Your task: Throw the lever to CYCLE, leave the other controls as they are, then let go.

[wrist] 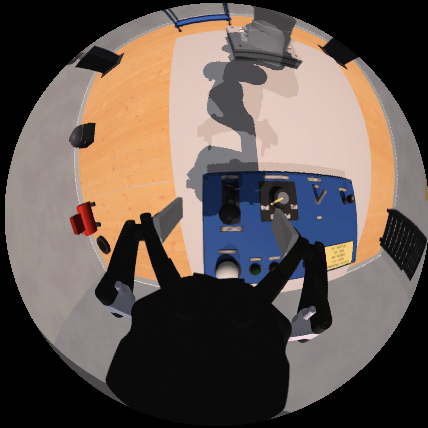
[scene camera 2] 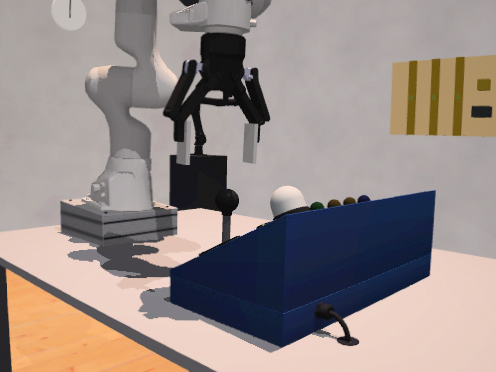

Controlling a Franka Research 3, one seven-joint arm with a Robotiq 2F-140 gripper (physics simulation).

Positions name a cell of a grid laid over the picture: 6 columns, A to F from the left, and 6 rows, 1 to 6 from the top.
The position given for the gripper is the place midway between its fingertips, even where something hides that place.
Note:
In view: the gripper (scene camera 2: C3) and a blue console (scene camera 2: D5).
The gripper shows as well in the wrist view (wrist: D3). The blue console also shows in the wrist view (wrist: D4).

